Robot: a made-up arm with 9 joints.
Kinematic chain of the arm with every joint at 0, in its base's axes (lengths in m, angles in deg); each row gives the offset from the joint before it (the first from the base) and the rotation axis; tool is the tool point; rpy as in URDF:
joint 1: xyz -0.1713 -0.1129 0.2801 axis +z
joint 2: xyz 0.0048 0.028 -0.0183 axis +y
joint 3: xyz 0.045 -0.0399 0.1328 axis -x
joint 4: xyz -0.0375 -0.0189 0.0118 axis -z
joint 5: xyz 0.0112 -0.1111 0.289 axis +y
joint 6: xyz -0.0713 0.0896 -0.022 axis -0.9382 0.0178 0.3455
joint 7: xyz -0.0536 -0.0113 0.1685 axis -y
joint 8: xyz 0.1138 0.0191 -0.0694 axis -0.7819 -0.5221 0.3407
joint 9: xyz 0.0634 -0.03 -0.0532 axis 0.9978 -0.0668 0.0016
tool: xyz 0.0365 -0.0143 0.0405 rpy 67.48 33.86 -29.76
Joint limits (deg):
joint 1: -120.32..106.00
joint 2: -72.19..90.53
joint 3: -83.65..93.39
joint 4: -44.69..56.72
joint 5: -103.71..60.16
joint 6: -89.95..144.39
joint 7: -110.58..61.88
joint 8: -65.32..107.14
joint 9: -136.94..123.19
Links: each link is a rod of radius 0.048 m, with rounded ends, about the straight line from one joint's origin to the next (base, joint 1, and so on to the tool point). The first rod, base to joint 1, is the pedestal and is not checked.
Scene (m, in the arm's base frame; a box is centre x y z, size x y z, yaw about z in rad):
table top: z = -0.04
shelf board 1: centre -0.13 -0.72 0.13 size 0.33 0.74 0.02 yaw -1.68
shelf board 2: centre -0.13 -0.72 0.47 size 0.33 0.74 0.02 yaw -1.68
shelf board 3: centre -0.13 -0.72 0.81 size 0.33 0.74 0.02 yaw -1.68
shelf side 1: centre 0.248 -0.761 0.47 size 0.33 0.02 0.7 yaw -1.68
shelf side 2: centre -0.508 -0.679 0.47 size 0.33 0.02 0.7 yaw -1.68
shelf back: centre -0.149 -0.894 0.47 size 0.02 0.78 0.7 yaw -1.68
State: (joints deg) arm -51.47 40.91 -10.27 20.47 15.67 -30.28 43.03 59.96 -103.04
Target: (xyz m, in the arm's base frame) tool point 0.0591 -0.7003 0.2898
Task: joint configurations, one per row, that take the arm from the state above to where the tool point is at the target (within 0.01 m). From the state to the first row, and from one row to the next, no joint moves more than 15 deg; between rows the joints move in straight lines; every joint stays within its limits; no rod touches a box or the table.
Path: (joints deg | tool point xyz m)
1: -37.92 35.05 -16.89 17.10 17.45 -29.25 31.74 55.65 -105.10 | -0.0546 -0.6112 0.6048
2: -24.38 29.19 -23.52 13.73 19.22 -28.22 20.44 51.34 -107.15 | 0.0070 -0.5401 0.5718
3: -10.83 23.34 -30.14 10.35 21.00 -27.19 9.15 47.03 -109.21 | 0.0482 -0.4549 0.5480
4: 2.71 17.48 -36.76 6.98 22.78 -26.15 -2.15 42.72 -111.27 | 0.0591 -0.3695 0.5347
5: 16.26 11.62 -43.38 3.61 24.55 -25.12 -13.44 38.41 -113.32 | 0.0406 -0.3031 0.5291
6: 28.81 2.33 -53.45 -0.97 30.21 -20.97 -27.82 33.27 -118.16 | -0.0270 -0.2910 0.5174
7: 41.37 -6.96 -63.52 -5.56 35.87 -16.81 -42.20 28.13 -123.00 | -0.0651 -0.3434 0.4806
8: 53.93 -16.25 -73.58 -10.14 41.53 -12.65 -56.58 22.99 -127.84 | -0.0285 -0.4172 0.4029
9: 66.49 -25.54 -83.65 -14.73 47.20 -8.50 -70.96 17.85 -132.68 | 0.0878 -0.4384 0.2898
10: 57.99 -29.63 -83.65 -12.83 51.52 -9.07 -84.17 14.47 -134.10 | 0.0852 -0.5331 0.2747
11: 49.48 -33.72 -83.65 -10.94 55.84 -9.63 -97.37 11.08 -135.52 | 0.0764 -0.6214 0.2740
12: 40.98 -37.81 -83.65 -9.04 60.16 -10.20 -110.58 7.69 -136.94 | 0.0591 -0.7003 0.2898

